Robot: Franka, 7 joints.
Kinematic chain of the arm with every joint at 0, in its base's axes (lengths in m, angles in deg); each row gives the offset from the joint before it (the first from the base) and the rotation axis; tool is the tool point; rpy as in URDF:
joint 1: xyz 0 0 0.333 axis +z
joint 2: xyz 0 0 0 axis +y
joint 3: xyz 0 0 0.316 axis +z
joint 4: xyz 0.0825 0 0 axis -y
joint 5: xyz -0.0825 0 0.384 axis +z
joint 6: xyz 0 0 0 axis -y
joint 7: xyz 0.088 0 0 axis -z
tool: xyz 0 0 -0.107 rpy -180 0 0
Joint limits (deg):
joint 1: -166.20..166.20
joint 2: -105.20..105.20
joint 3: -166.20..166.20
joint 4: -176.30..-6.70
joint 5: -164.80..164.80
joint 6: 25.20..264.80
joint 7: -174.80..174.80
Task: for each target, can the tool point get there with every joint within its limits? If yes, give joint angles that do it. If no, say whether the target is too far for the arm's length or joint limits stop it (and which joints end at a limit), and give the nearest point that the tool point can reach.
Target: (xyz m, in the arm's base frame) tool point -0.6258 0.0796 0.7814
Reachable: yes | joints -48.42 -83.79 -46.58 -79.93 -1.73 154.44 119.29
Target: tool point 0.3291 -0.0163 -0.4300
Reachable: no: joint limits stop it (at a limit: joint 2) | nearest point 0.3237 -0.0160 -0.3592 | short by 0.071 m
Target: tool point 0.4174 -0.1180 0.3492
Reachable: yes | joints 84.35 76.31 -103.15 -149.69 -75.23 169.19 -29.62
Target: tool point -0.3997 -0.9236 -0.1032
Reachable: no: too far | nearest point -0.3126 -0.7224 -0.0082 | short by 0.239 m
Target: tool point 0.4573 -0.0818 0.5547
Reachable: yes | joints -88.43 -12.66 57.47 -128.21 113.92 44.91 93.94
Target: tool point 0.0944 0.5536 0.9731
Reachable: yes | joints -105.28 -58.94 -10.40 -27.74 -24.92 133.69 21.09
